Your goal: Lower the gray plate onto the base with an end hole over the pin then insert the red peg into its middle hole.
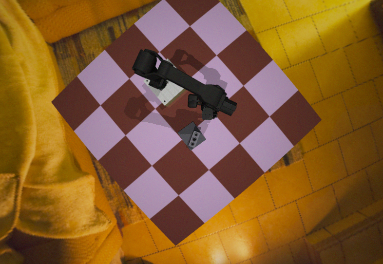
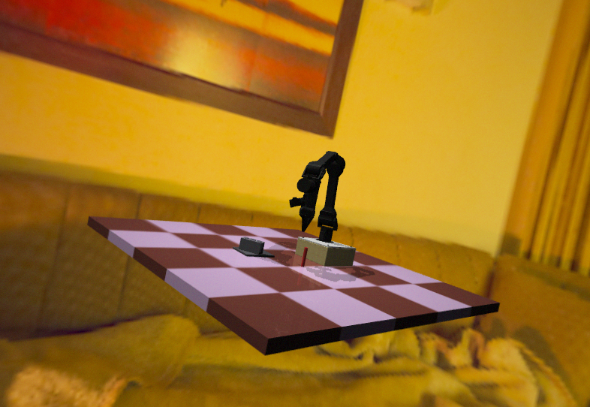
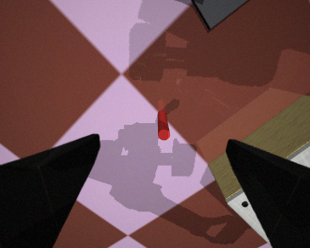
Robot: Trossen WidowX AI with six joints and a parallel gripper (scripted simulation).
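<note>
Right now my gripper tip is 11 cm above the red peg, 2 cm to the right of it and 2 cm past it. Round my gripper tip: dark base (18 cm to the right, 14 cm below, 6 cm ahead); then gray plate (19 cm to the right, 10 cm below, 8 cm ahead).
</note>
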